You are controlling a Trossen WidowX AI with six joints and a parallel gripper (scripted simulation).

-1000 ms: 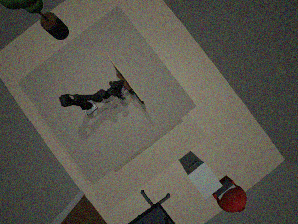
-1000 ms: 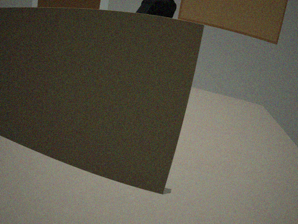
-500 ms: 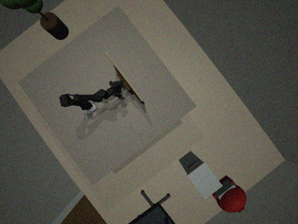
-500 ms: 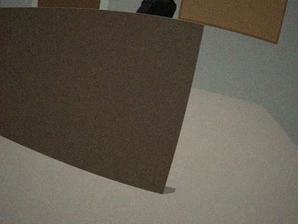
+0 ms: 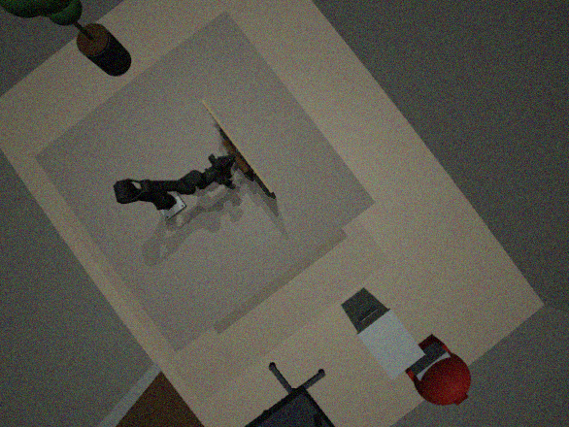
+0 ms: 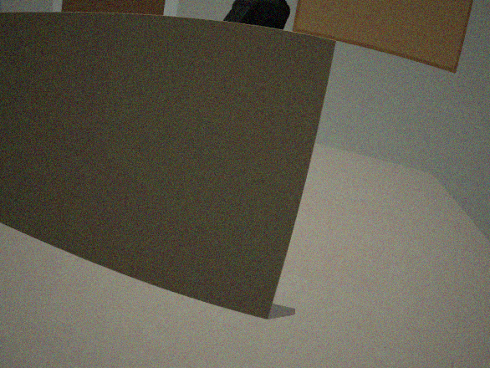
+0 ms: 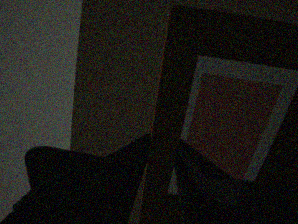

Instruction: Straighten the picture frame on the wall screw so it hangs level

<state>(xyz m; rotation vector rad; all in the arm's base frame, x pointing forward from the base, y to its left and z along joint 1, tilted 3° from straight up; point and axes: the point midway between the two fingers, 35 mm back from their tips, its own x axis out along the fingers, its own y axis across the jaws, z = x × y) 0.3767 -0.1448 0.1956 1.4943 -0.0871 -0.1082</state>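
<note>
The picture frame lies 1 cm ahead of my gripper tip, 1 cm to the right of it and 5 cm below it. The rest, counted from my gripper tip: wall panel (2 cm ahead, 6 cm below).
</note>
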